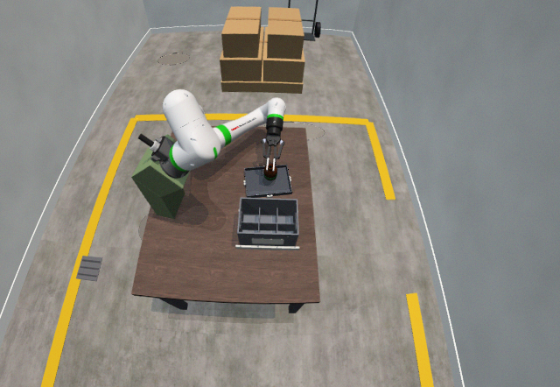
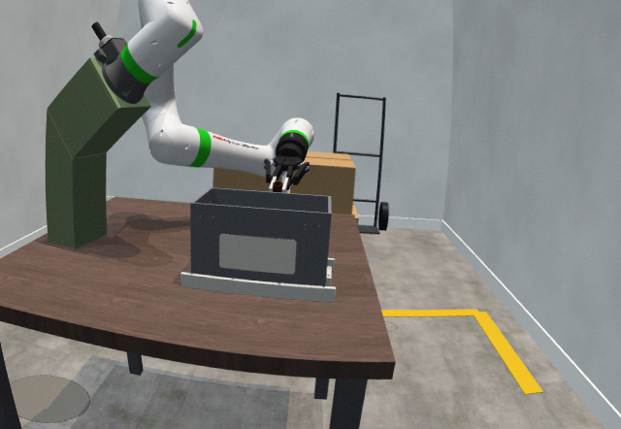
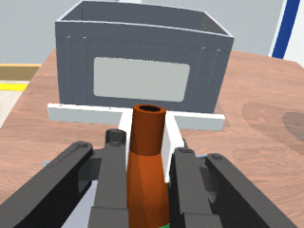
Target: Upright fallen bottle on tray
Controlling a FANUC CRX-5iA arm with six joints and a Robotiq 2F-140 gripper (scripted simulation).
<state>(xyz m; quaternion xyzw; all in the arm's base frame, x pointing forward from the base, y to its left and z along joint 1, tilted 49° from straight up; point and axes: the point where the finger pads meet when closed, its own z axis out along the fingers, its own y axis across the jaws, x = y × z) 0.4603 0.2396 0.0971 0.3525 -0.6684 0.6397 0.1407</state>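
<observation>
My gripper is now 60 mm above the brown bottle. The rest, counted from my hand: grey tray 140 mm below, 10 mm to the right, 10 mm behind; dark grey crate 310 mm to the right, 70 mm below, 20 mm ahead.
</observation>
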